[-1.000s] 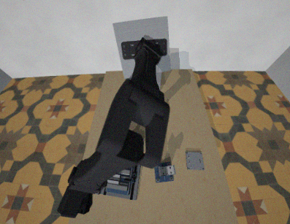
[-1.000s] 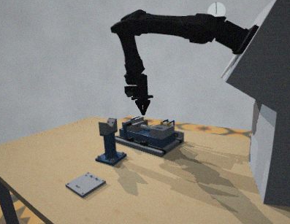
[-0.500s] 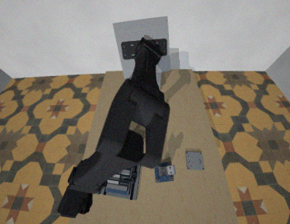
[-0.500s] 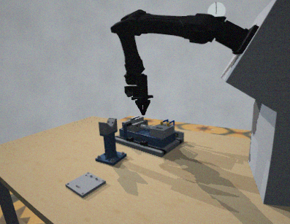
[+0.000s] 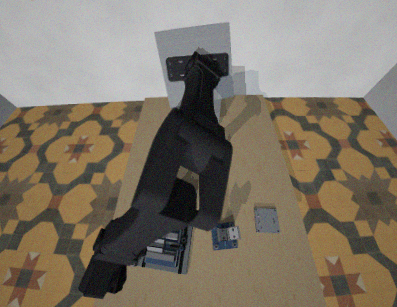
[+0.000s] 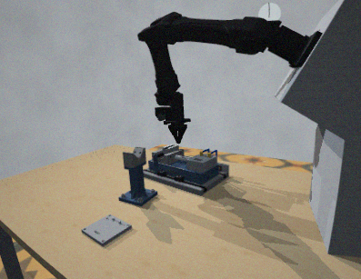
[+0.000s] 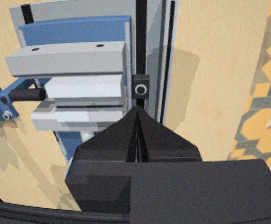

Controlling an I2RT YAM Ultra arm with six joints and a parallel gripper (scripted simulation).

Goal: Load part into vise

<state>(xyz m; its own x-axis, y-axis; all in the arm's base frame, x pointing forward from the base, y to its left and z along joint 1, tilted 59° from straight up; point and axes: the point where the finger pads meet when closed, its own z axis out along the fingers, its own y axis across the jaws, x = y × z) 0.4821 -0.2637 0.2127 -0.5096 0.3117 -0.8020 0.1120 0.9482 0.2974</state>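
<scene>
Right now my hand is 4 cm to the right of the part, 2 cm short of it and 2 cm above it. From my hand the other things lie so: air cylinder rod: 8 cm to the left, 7 cm behind, 4 cm below; fixed jaw: 5 cm to the left, 5 cm ahead, 4 cm below; moving jaw: 7 cm to the left, 4 cm below, 1 cm behind.
</scene>
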